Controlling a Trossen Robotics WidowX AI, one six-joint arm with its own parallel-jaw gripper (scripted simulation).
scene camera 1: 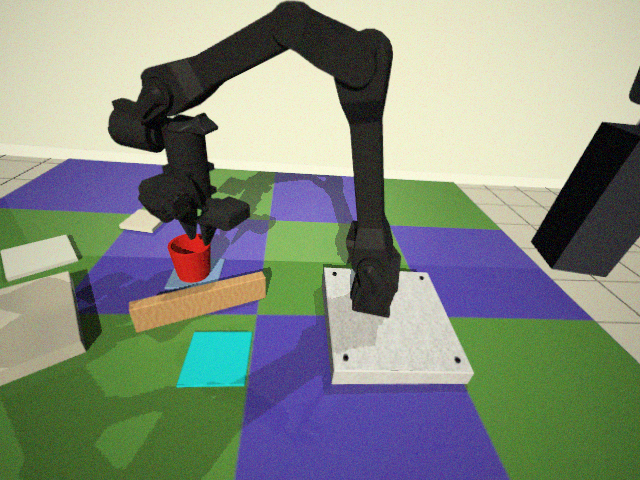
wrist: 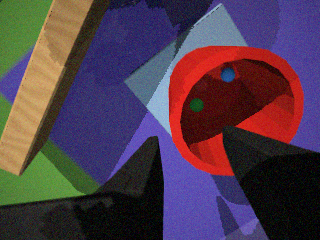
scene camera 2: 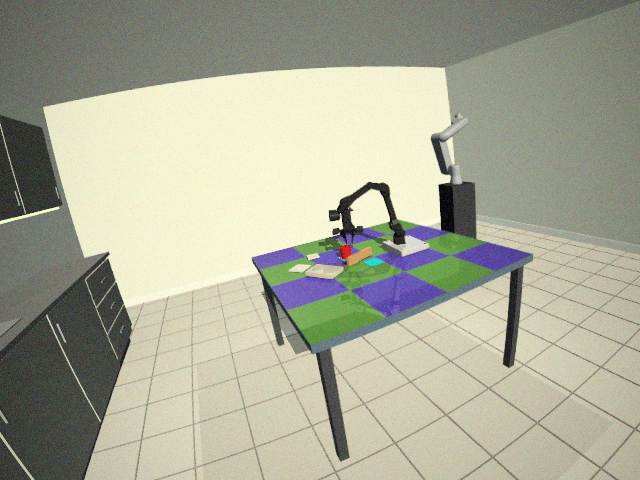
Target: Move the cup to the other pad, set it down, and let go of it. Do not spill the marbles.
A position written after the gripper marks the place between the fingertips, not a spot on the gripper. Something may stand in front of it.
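The gripper point(scene camera 1: 200, 241) is also visible in the wrist view, at point(wrist: 190, 140). A red cup point(scene camera 1: 192, 260) likewise appears in the wrist view, at point(wrist: 266, 97). Present too: a wooden block point(scene camera 1: 179, 305), a cyan pad point(scene camera 1: 215, 359) and a pale blue pad point(wrist: 150, 82).
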